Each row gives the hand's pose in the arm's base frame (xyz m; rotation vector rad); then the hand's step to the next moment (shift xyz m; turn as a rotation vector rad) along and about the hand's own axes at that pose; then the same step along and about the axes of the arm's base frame.
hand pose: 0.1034 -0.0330 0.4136 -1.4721 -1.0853 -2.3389
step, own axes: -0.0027 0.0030 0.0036 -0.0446 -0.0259 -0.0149
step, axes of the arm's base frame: 0.0054 -0.0004 0.0001 -0.0013 -0.0012 -0.0537
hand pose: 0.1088 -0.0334 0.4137 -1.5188 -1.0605 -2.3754
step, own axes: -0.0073 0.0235 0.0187 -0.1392 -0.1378 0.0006
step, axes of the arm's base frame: 0.0282 -0.0078 0.0100 0.0053 0.0679 -0.1836
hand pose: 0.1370 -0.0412 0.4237 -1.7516 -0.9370 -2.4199
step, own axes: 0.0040 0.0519 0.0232 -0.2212 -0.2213 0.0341
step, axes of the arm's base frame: 0.0363 -0.0304 0.0317 0.0361 0.1254 -0.2864
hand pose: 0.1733 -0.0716 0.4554 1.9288 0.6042 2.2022
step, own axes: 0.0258 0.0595 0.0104 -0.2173 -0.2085 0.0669
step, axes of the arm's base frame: 0.0148 -0.0423 0.0480 0.0694 0.1217 -0.2748
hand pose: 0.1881 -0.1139 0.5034 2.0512 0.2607 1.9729
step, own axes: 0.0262 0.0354 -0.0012 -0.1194 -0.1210 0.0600
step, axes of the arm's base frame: -0.0022 -0.0249 0.0363 0.0617 0.0712 -0.1537
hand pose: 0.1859 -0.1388 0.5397 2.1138 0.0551 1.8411
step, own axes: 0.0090 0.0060 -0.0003 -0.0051 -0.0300 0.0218
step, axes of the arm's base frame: 0.0000 -0.0034 0.0103 0.0260 0.0221 -0.0154
